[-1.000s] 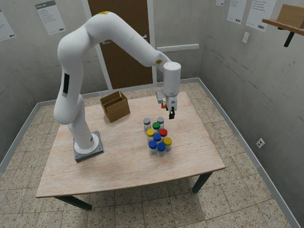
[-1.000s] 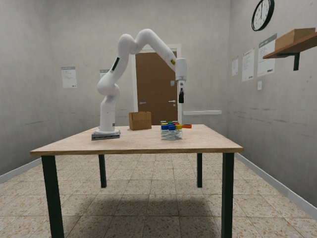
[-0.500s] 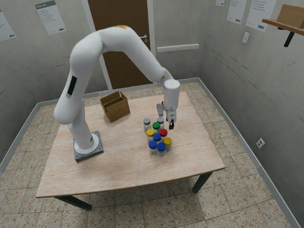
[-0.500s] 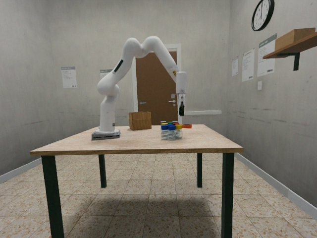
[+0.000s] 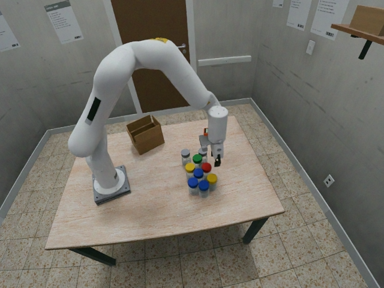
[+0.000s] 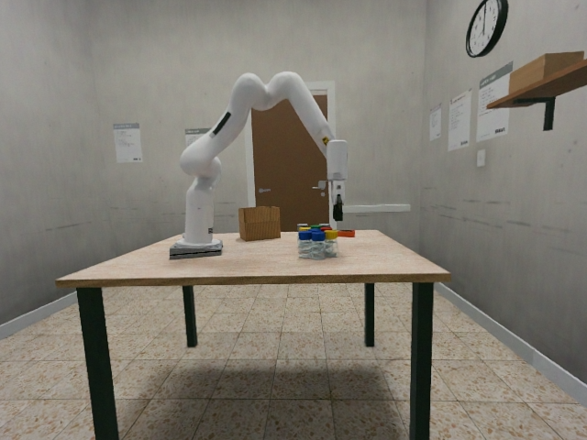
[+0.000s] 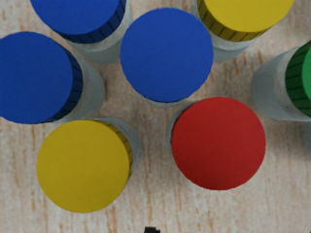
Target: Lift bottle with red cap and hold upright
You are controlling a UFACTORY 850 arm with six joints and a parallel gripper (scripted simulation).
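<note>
Right now the bottle with red cap is 110 mm below my hand and 50 mm behind it. Round my hand: green-capped bottle (110 mm below, 100 mm behind, 70 mm to the left); orange device (370 mm to the left, 140 mm below, 40 mm ahead).
</note>
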